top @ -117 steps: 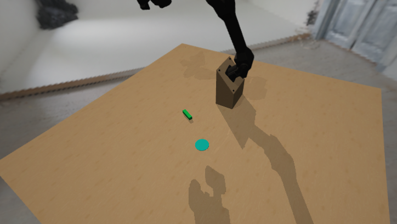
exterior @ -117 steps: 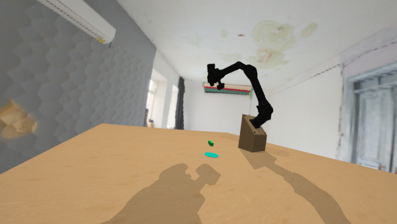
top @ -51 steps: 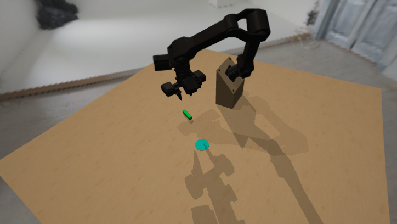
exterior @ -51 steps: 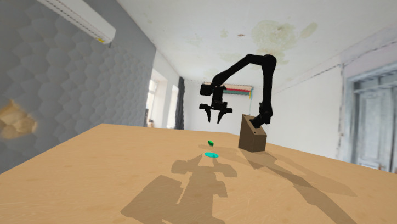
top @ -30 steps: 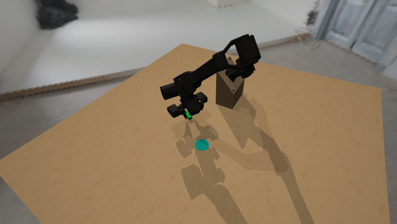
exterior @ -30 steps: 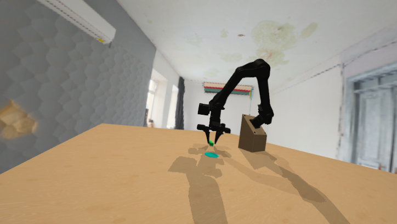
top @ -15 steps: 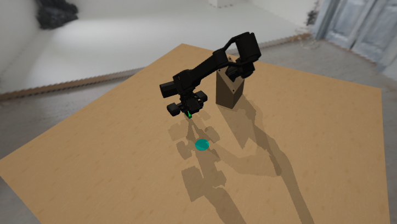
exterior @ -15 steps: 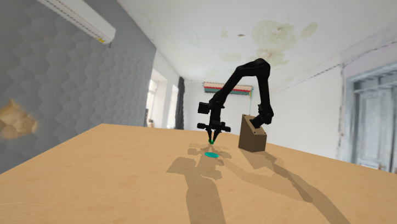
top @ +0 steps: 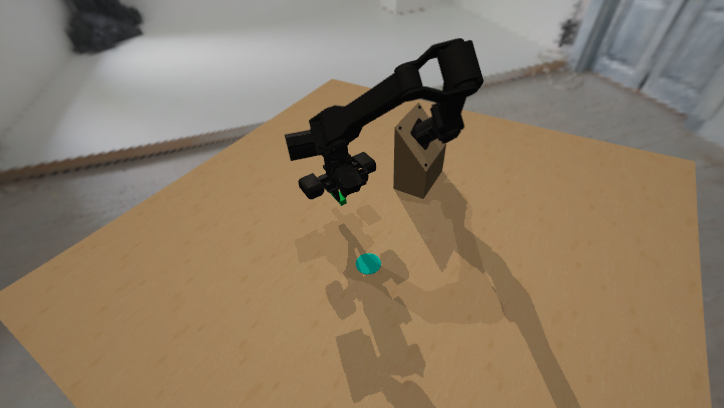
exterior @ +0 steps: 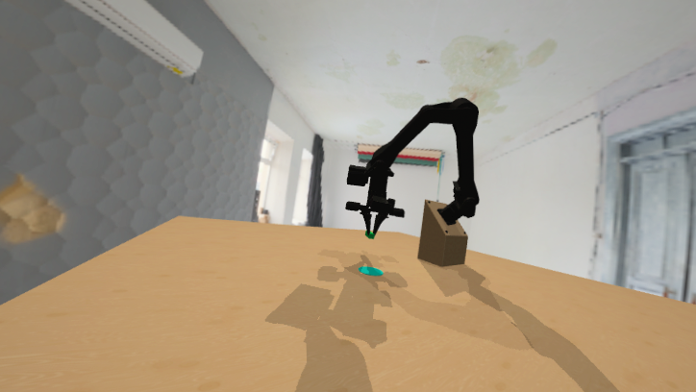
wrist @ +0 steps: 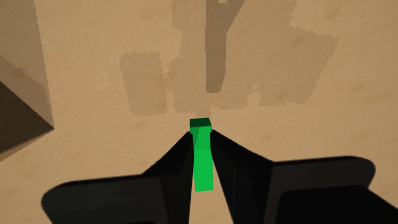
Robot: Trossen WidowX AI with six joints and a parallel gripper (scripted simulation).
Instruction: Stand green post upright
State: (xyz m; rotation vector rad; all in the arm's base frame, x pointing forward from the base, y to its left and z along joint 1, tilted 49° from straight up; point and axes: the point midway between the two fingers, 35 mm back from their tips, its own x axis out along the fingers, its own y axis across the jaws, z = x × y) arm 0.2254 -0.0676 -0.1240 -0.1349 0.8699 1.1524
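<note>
The cyan circle is 130 mm to the left of my gripper tip, 120 mm ahead of it and 60 mm below it. Round my gripper tip: green post (20 mm to the right, 10 mm behind).
</note>
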